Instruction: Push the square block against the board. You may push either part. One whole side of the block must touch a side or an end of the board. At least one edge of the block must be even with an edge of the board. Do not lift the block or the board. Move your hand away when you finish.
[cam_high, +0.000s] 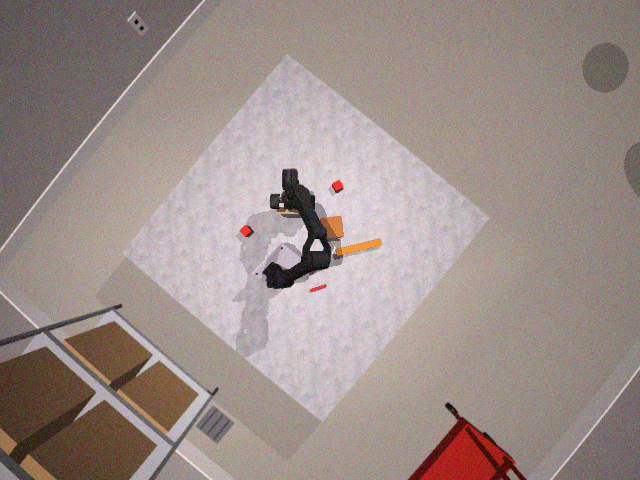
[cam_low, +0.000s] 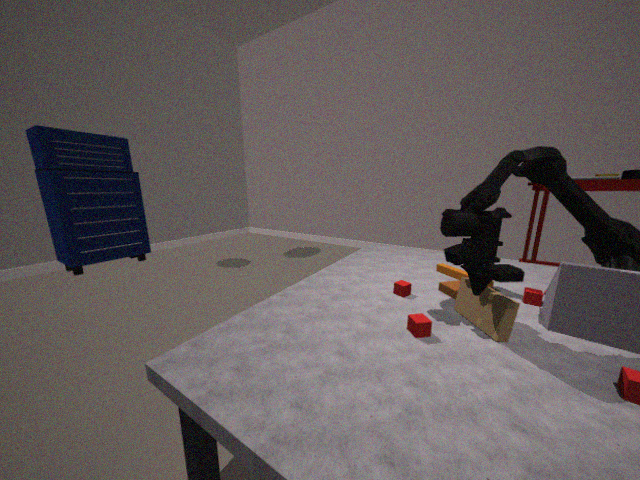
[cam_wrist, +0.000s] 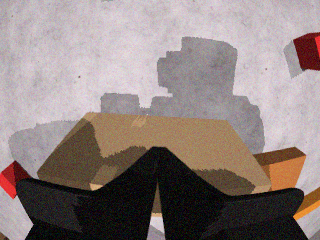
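Right now the square block is 5 cm ahead of my gripper tip, 19 cm to the right of it and 7 cm below it. Round my gripper tip: thin red strip: 21 cm behind, 34 cm to the right, 8 cm below; orange bar: 6 cm ahead, 35 cm to the right, 7 cm below; tan board: 2 cm behind, 1 cm to the right, 3 cm below.
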